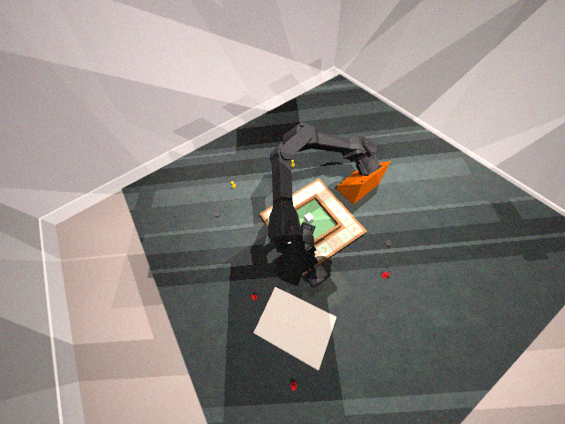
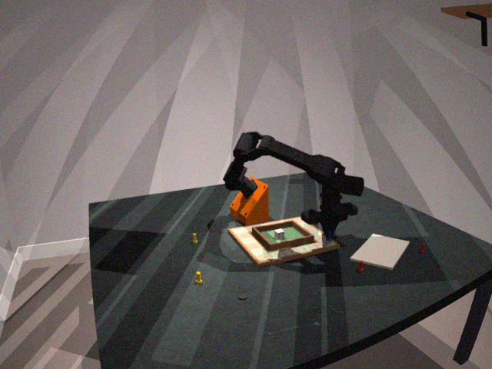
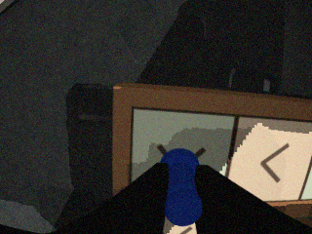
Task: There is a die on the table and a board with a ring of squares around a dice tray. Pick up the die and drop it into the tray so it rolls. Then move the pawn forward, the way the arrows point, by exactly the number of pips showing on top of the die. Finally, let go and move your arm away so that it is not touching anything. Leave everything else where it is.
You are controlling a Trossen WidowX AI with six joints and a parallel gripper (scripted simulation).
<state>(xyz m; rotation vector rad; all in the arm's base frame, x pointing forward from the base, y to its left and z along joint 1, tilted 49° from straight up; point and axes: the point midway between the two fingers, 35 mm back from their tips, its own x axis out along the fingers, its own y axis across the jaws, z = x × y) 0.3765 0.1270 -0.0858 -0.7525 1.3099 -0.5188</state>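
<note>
The blue pawn lies 10 mm above my gripper tip. From my gripper tip the other things lie so: white sheet 110 mm ahead, 150 mm to the left, 30 mm below; then green dice tray 110 mm behind, 120 mm to the right, 30 mm below; then white die 110 mm behind, 130 mm to the right, 10 mm below.
</note>
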